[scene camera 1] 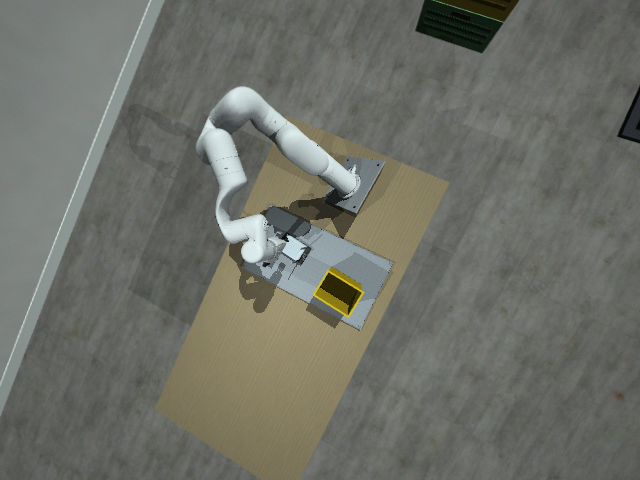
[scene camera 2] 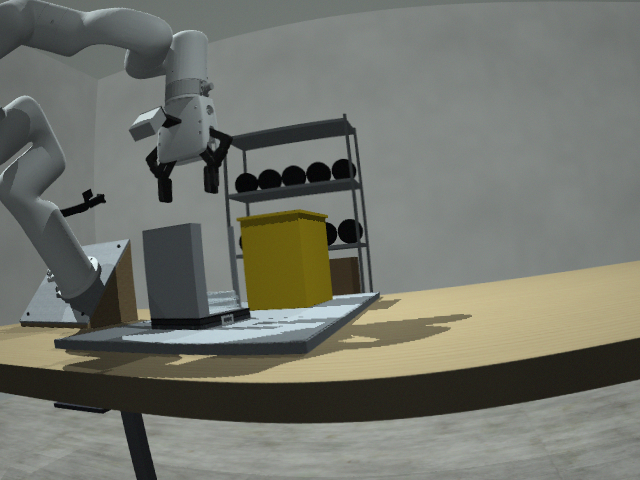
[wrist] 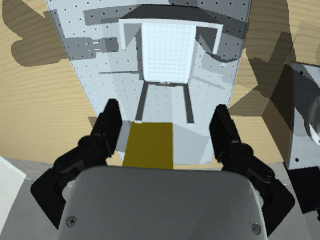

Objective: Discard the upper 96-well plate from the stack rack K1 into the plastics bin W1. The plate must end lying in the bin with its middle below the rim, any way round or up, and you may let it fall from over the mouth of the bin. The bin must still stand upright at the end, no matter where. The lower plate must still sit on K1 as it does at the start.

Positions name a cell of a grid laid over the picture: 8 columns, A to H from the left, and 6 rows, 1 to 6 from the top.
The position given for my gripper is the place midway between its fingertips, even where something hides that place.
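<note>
Yellow plastics bin W1 (scene camera 2: D4), (scene camera 1: E4), (wrist: D4). Grey rack wall (scene camera 2: C4). My gripper (scene camera 2: C3), (wrist: E3).
</note>
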